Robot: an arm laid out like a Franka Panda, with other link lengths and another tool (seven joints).
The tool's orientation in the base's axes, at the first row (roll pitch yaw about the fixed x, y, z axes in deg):
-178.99 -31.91 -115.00
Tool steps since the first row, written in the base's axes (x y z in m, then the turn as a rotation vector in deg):
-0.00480 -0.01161 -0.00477 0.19 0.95 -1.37
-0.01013 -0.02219 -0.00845 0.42 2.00 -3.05
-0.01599 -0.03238 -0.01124 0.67 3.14 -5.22
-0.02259 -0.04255 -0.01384 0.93 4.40 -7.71
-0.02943 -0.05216 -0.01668 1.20 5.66 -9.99
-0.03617 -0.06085 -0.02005 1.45 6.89 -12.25
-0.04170 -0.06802 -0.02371 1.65 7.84 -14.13
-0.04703 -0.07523 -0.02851 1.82 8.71 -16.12
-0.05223 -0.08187 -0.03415 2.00 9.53 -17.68
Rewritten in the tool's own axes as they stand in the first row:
0.00813 -0.00037 0.01069 -1.52 0.24 0.66
0.01624 0.00016 0.02007 -3.30 0.49 1.53
0.02471 0.00131 0.02861 -5.42 0.77 2.76
0.03352 0.00315 0.03713 -7.79 1.09 4.21
0.04187 0.00543 0.04563 -10.07 1.40 5.48
0.04919 0.00802 0.05412 -12.30 1.72 6.74
0.05476 0.01014 0.06186 -14.09 1.96 7.84
0.05968 0.01208 0.07055 -15.87 2.19 9.07
0.06367 0.01414 0.07964 -17.39 2.39 9.96

